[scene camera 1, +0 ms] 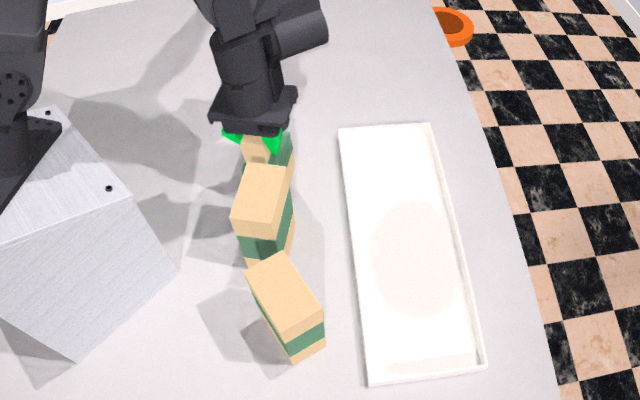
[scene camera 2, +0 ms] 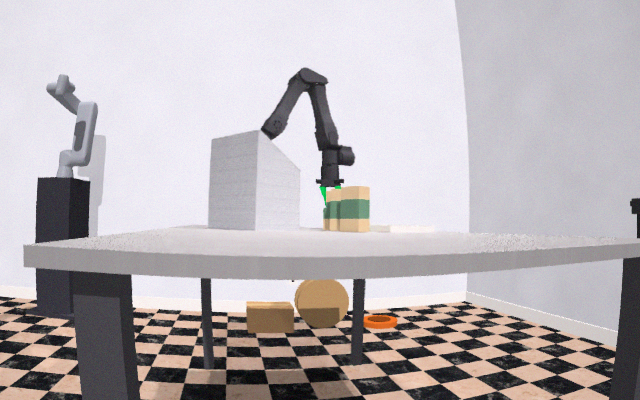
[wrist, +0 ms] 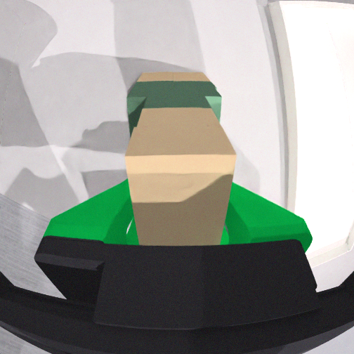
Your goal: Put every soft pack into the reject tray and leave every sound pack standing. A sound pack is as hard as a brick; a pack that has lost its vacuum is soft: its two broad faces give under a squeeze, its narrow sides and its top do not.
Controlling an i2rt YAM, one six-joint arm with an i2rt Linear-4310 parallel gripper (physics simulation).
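Places are measured from the arm's base along level axes (x right, y ahead, z up), in centimetres.
Pixels of known places: gripper, fingertip midpoint: point(scene camera 1: 265, 150); arm's base, origin of the base link: point(scene camera 1: 4, 167) point(scene camera 2: 255, 154).
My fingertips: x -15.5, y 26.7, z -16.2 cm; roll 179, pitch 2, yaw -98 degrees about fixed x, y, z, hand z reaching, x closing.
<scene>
For each thing: its top centre in the pictures, then the offset to it from my fingertips.
- farthest pack, middle of its top: point(scene camera 1: 258, 121) dx -0.5, dy -0.3, dz +5.6 cm
- middle pack, middle of its top: point(scene camera 1: 258, 191) point(scene camera 2: 338, 189) dx +10.5, dy +1.3, dz +5.5 cm
- white reject tray, middle of its top: point(scene camera 1: 406, 234) point(scene camera 2: 389, 225) dx +8.7, dy +19.8, dz -6.3 cm
Three tan packs with green bands stand in a row. My gripper point(scene camera 1: 254, 142) point(scene camera 2: 331, 193) point(wrist: 176, 174) is shut on the farthest pack point(scene camera 1: 256, 151) point(wrist: 180, 135), its green fingers against the two broad faces. In the wrist view that pack's band flares out at both sides beyond the face between them. The middle pack point(scene camera 1: 257, 195) point(scene camera 2: 333, 210) stands close in front, and the near pack point(scene camera 1: 285, 295) point(scene camera 2: 354, 209) stands turned at an angle. The fingertips are partly hidden. The white reject tray point(scene camera 1: 415, 170) point(scene camera 2: 410, 228) point(wrist: 320, 125) holds no pack.
A large grey block point(scene camera 1: 90, 270) point(scene camera 2: 235, 185) stands left of the packs, with the arm's base on it. The tray lies to their right, near the table edge. An orange ring point(scene camera 1: 465, 37) point(scene camera 2: 367, 322) lies on the floor.
</scene>
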